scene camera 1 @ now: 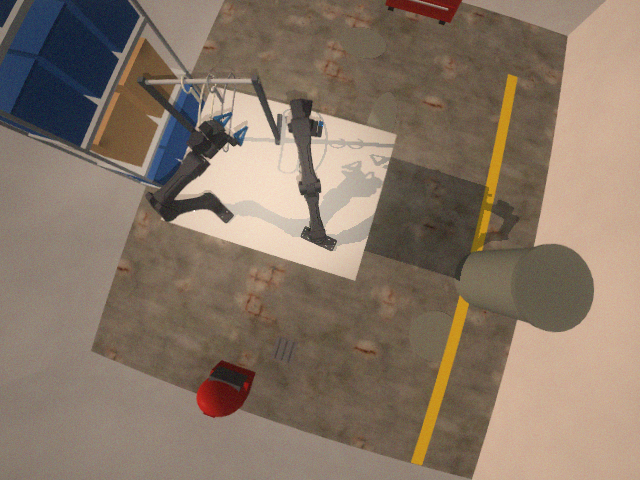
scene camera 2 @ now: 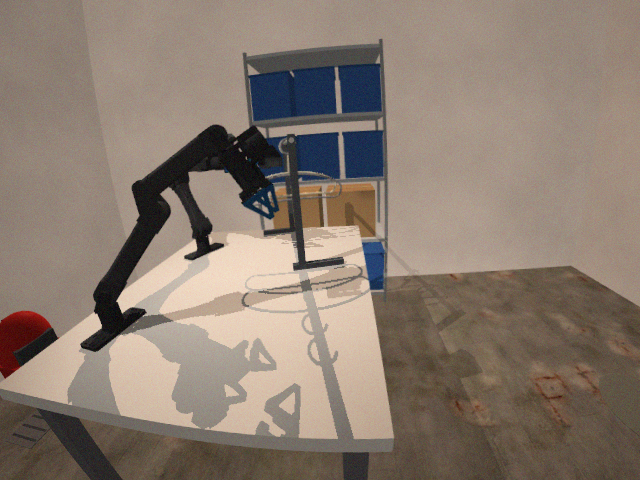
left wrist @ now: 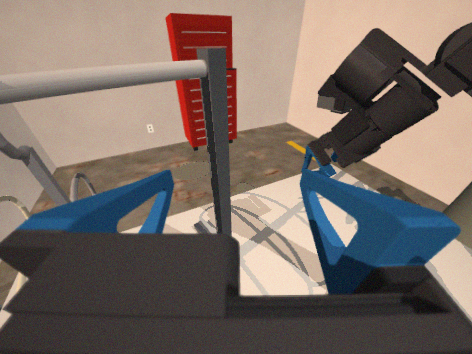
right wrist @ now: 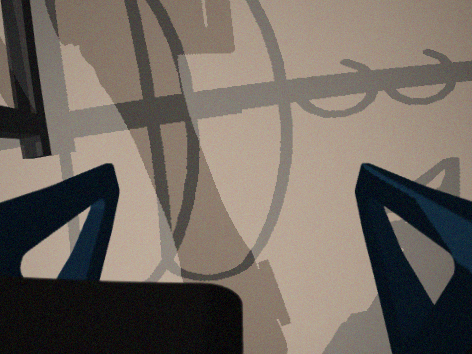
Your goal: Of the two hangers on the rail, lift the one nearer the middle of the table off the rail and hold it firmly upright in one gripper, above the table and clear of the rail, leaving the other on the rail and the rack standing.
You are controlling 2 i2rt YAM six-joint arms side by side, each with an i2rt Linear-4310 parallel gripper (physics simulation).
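Observation:
Two pale wire hangers hang from the rail (scene camera 1: 227, 81) (left wrist: 100, 78). The one nearer the table's middle has its hook (scene camera 1: 208, 84) to the right of the other hanger's hook (scene camera 1: 183, 86). In scene camera 2 their loops (scene camera 2: 338, 189) overlap behind the rack's near post (scene camera 2: 296, 206). My left gripper (scene camera 1: 232, 127) (left wrist: 236, 176) is open and empty beside the hangers' lower parts, below the rail; in scene camera 2 my right arm mostly hides it. My right gripper (scene camera 2: 273, 212) (right wrist: 237, 177) is open and empty, pointing down, to the right of the rack in scene camera 1.
The rack stands upright on the white table (scene camera 1: 258, 242) (scene camera 2: 232, 273); its right post (scene camera 1: 266, 108) (left wrist: 217, 140) is between my grippers. Part of its foot (right wrist: 12, 120) shows in the right wrist view. A shelf unit with blue bins (scene camera 2: 312, 93) stands behind. Hanger and arm shadows cross the table.

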